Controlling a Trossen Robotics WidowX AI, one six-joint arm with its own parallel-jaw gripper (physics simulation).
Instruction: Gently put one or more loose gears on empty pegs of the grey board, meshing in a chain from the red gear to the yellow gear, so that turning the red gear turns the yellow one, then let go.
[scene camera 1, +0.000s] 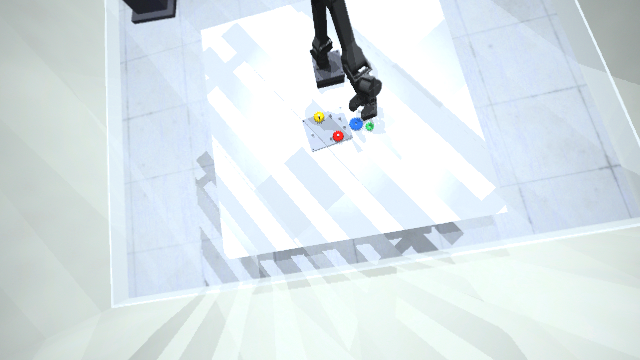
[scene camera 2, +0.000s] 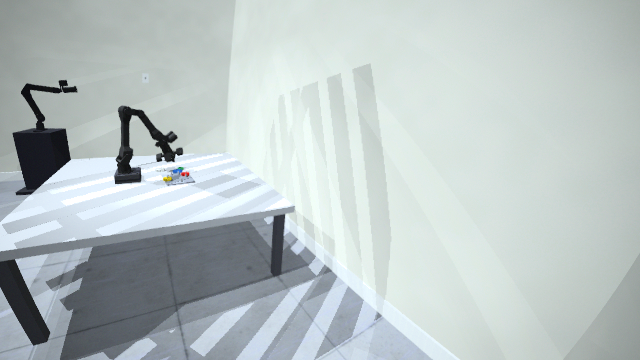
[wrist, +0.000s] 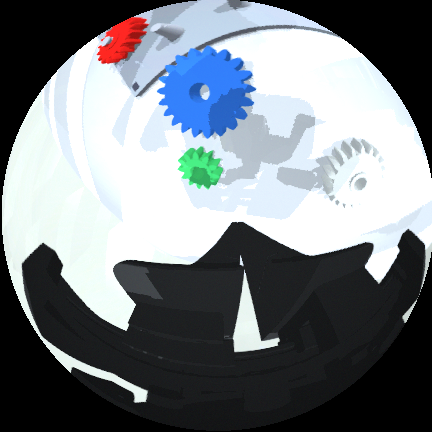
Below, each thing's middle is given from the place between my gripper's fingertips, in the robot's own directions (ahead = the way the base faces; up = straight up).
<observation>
My hand is 9 cm to the left of the blue gear (wrist: 217, 70), 4 cm above it and 2 cm short of it. The rest, counted from my hand: white gear (wrist: 354, 173) 10 cm behind, 4 cm to the right, 4 cm below; then grey board (scene camera 1: 323, 130) 23 cm to the right, 5 cm below, 4 cm ahead; then green gear (wrist: 199, 167) 4 cm below, 4 cm ahead, 2 cm to the right.
</observation>
